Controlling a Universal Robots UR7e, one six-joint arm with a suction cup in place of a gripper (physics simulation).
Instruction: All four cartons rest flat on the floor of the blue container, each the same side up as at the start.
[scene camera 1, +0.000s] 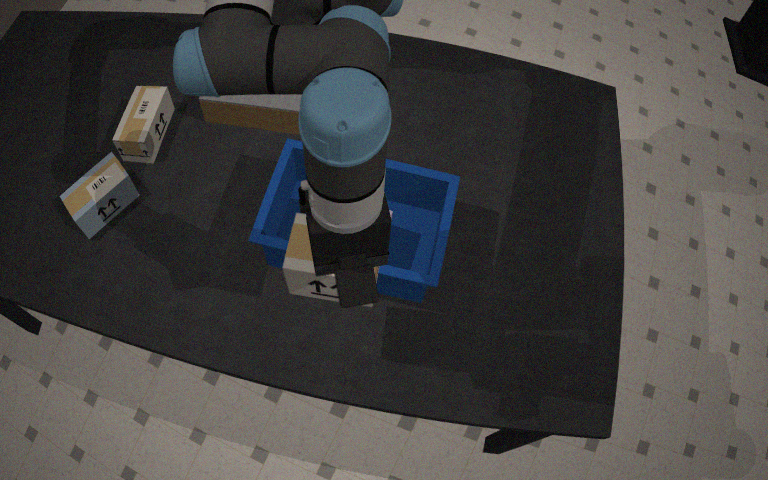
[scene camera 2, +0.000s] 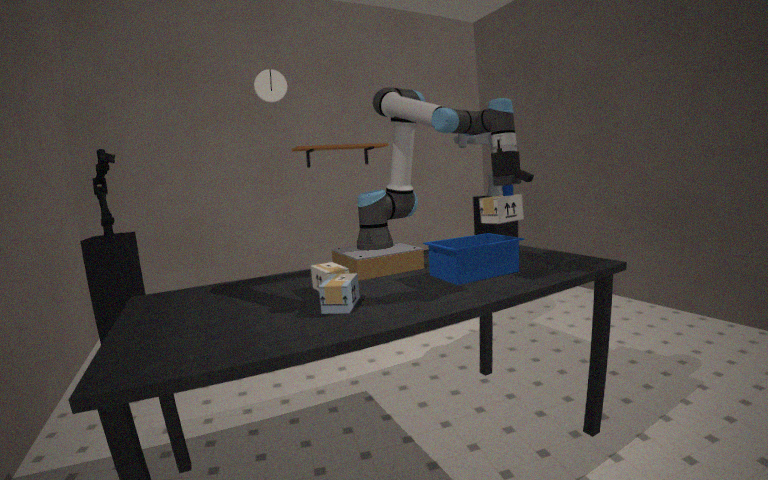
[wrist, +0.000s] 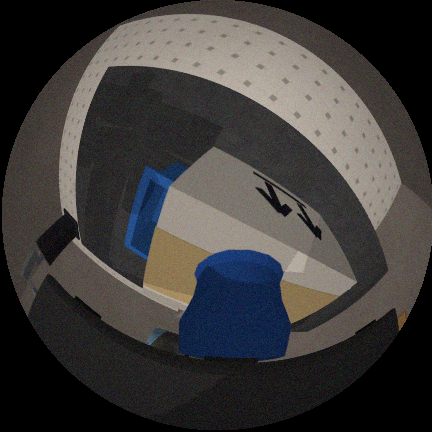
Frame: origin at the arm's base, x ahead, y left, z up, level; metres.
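Seen in the pictures: hand, its tool point: (scene camera 2: 508, 199) (wrist: 239, 256); arm's base, origin of its link: (scene camera 2: 375, 246).
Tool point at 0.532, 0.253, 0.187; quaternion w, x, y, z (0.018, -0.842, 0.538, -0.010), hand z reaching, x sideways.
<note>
Offsets run from my tool point to a thing's top centre, as dx, dy, dz. Level surfaces: height alone.
My suction cup (scene camera 2: 507, 190) (wrist: 239, 300) is on the top of a white carton with tan tape @(-0.013, -0.021, +0.015) (scene camera 1: 298, 274) (scene camera 2: 501, 209) (wrist: 195, 212). The carton hangs roughly level, arrows up, high above the blue container @(-0.159, -0.028, -0.148) (scene camera 1: 445, 232) (scene camera 2: 475, 263) (wrist: 137, 210). In scene camera 1 it overlaps the container's near left rim. Another white carton @(-0.287, -0.524, -0.188) (scene camera 1: 141, 121) (scene camera 2: 322, 276) and a light-blue carton @(-0.104, -0.548, -0.189) (scene camera 1: 101, 195) (scene camera 2: 339, 294) stand on the table at the left, arrows up. The fourth carton cannot be made out; the arm and held carton hide much of the container's inside.
The robot's base block (scene camera 1: 252, 117) (scene camera 2: 385, 264) stands behind and left of the container on the dark table @(dz -0.268) (scene camera 1: 509, 362) (scene camera 2: 226, 339). A shelf (scene camera 2: 339, 147) is on the wall. A black pedestal (scene camera 2: 113, 271) stands beyond the table's left end.
</note>
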